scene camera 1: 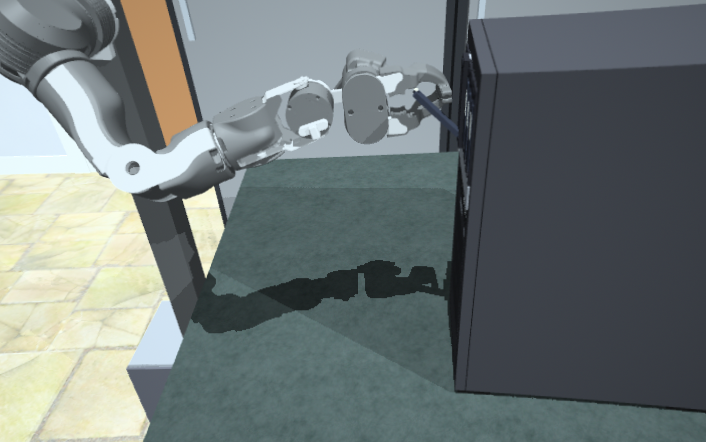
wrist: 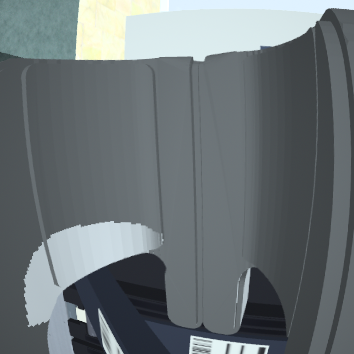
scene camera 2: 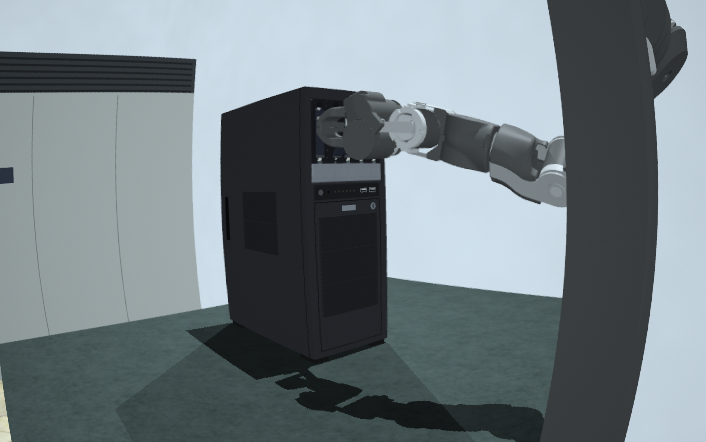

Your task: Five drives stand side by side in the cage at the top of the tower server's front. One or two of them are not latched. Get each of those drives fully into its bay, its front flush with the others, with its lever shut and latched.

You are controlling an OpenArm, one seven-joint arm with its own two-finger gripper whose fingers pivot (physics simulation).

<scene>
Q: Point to a tower server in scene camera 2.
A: At 305, 263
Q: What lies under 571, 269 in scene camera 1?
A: A tower server.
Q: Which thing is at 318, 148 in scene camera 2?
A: A drive.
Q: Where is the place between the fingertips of my gripper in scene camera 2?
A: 328, 127
</scene>
